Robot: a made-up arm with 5 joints. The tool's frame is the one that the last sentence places.
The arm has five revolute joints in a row. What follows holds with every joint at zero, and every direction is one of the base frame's. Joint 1 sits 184.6 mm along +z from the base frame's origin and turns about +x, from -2.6 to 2.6 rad. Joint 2 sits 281.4 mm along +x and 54.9 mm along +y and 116.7 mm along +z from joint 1 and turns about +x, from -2.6 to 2.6 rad. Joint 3 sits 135.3 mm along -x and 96.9 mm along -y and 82.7 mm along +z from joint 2 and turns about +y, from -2.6 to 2.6 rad. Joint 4 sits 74.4 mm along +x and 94.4 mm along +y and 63 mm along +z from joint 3 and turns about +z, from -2.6 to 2.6 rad. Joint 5 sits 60 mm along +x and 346.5 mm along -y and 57.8 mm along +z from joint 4 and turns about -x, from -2.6 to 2.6 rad. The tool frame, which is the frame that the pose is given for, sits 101.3 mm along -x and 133.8 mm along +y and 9.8 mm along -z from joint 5; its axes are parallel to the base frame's.
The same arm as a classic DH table. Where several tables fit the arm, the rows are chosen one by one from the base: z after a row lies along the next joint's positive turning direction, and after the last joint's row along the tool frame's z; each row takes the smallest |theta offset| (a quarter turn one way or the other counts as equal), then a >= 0, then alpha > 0; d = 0 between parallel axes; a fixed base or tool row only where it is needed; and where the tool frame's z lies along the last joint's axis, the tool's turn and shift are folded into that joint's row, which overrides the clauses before.
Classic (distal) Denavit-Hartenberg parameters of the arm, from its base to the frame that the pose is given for. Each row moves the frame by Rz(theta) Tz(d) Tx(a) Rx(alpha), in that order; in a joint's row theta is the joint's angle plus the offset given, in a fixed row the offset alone. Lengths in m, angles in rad.
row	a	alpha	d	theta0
base (fixed)	0	1.5708	0.1846	1.5708
joint 1	0.129	0	0	1.1311
joint 2	0.0827	1.5708	0.1461	0.4397
joint 3	0.0744	1.5708	-0.0025	1.5708
joint 4	0.3465	1.5708	0.1208	-1.5708
joint 5	-0.1338	-1.5708	0.0413	0
tool (fixed)	0	0	-0.0098	1.5708
Joint limits (rad, base to tool): -2.6..2.6 -2.6..2.6 -2.6..2.6 -2.6..2.6 -2.6..2.6

